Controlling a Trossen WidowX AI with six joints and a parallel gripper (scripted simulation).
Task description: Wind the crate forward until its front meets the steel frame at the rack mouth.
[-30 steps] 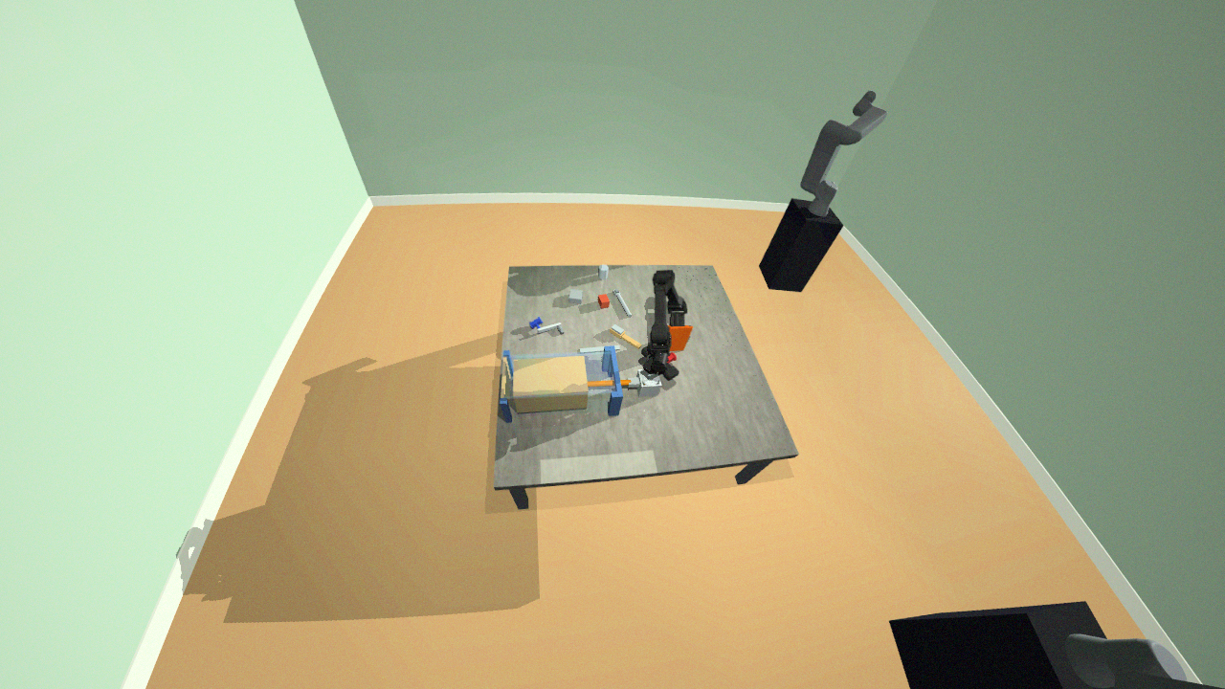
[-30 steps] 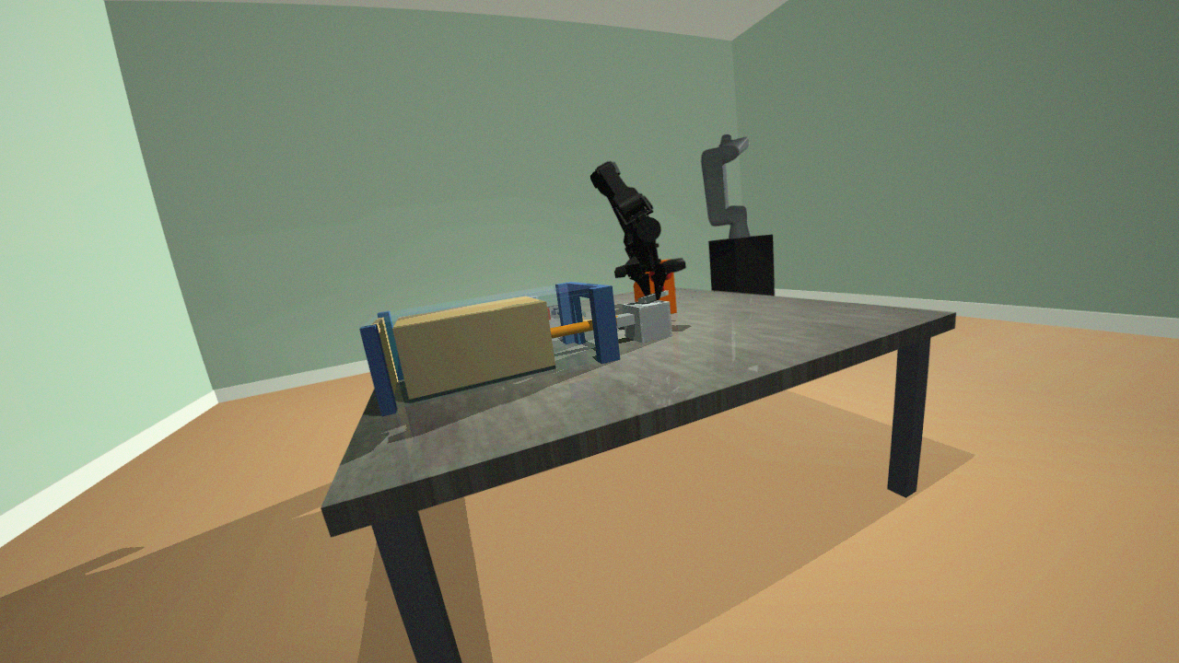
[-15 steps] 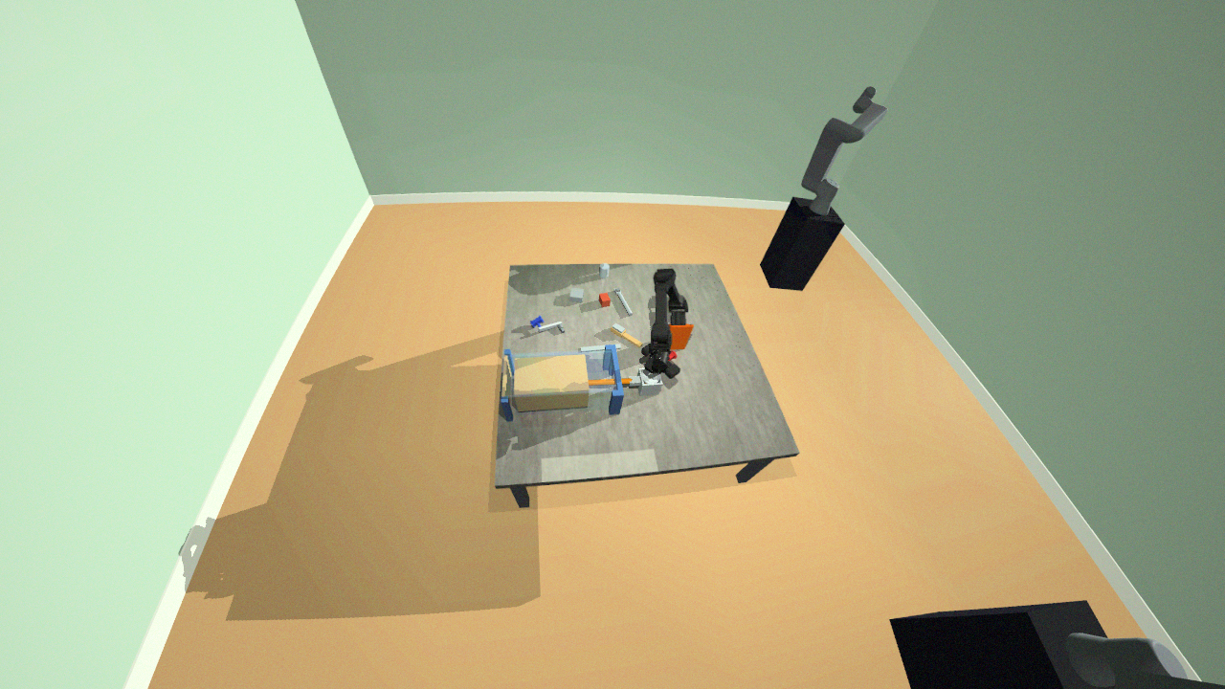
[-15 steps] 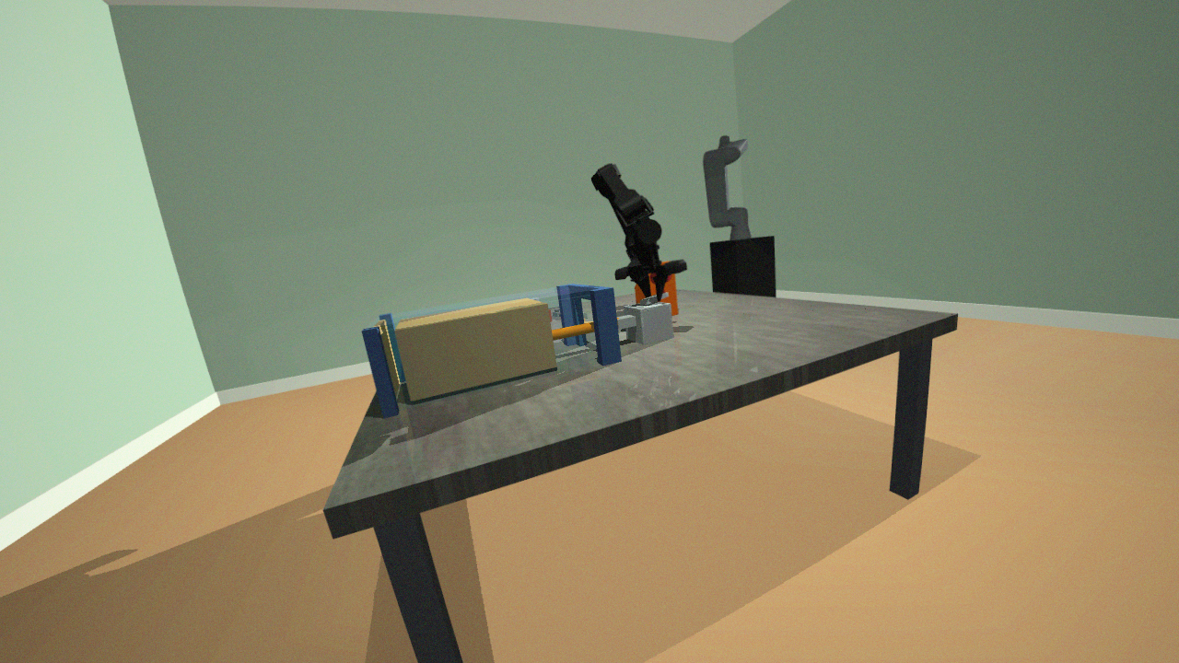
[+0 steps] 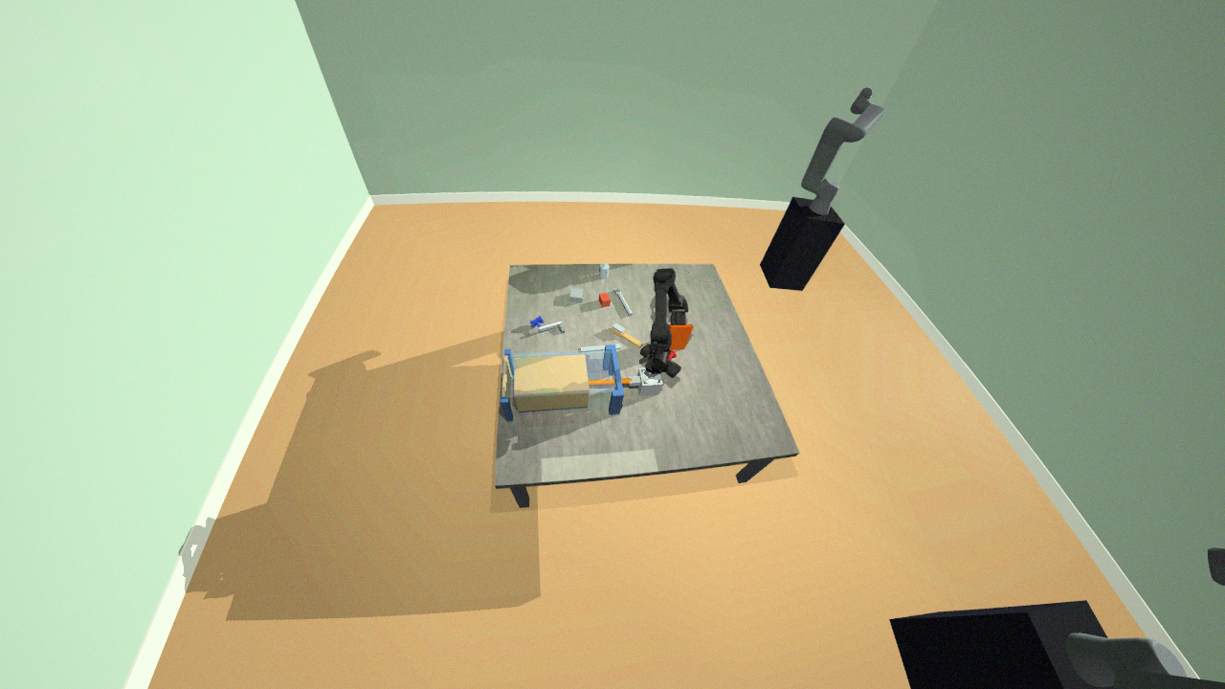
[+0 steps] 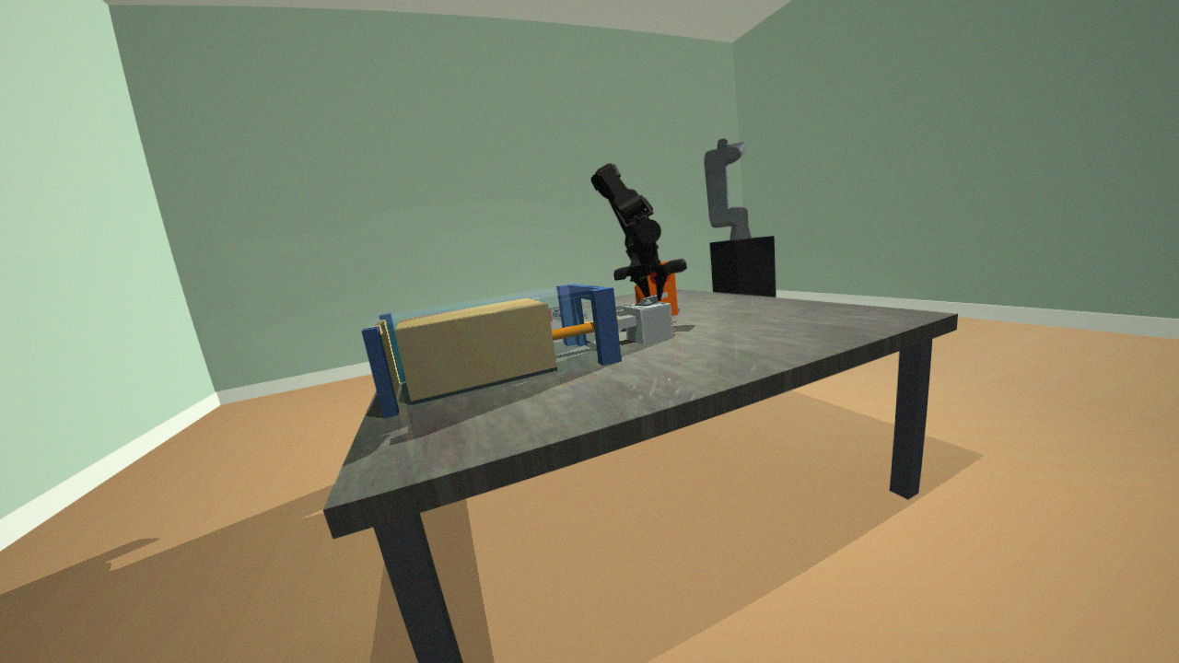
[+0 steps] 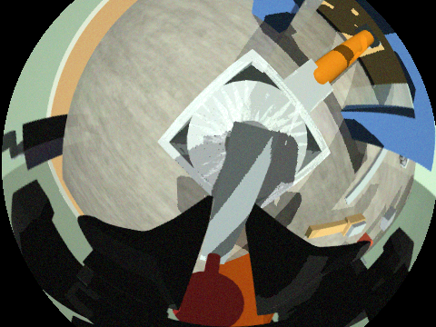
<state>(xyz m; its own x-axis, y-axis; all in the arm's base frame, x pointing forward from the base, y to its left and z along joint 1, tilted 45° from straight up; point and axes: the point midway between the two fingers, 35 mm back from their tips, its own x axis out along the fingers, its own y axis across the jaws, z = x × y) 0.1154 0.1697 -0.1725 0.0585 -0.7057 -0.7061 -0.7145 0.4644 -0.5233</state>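
Right now my gripper tip is 4 cm past the red knob, 4 cm to the left of it and 5 cm below it. Also, from my gripper tip: tan-handled tool (13 cm ahead, 27 cm to the right, 7 cm below); grey winch (2 cm ahead, 2 cm to the left, 6 cm below); grey bar (25 cm ahead, 18 cm to the right, 9 cm below).
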